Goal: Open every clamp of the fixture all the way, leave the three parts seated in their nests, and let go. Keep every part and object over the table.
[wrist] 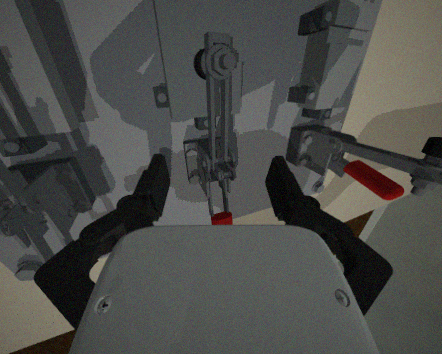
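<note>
My gripper (pixel 218 168) is open and empty, its fingertips on either side of the middle clamp. This clamp (pixel 218 110) has its bar reaching away over a broad grey part (pixel 187 30), with a round tip at the far end. Its red handle (pixel 221 218) shows partly at the edge of the gripper housing, between the fingers. The right clamp (pixel 320 145) has its bar swung outward to the right, off the grey block (pixel 322 62) behind it; its red handle (pixel 374 180) points down right. The left clamp (pixel 55 192) is in shadow; its handle does not show.
The fixture's grey base plate (pixel 255 112) lies under the clamps, with small stop blocks (pixel 161 96) (pixel 301 94) on it. Long dark bars (pixel 52 55) stand at the far left. The pale table top (pixel 410 75) shows at the right, and a grey surface (pixel 415 250) lies at lower right.
</note>
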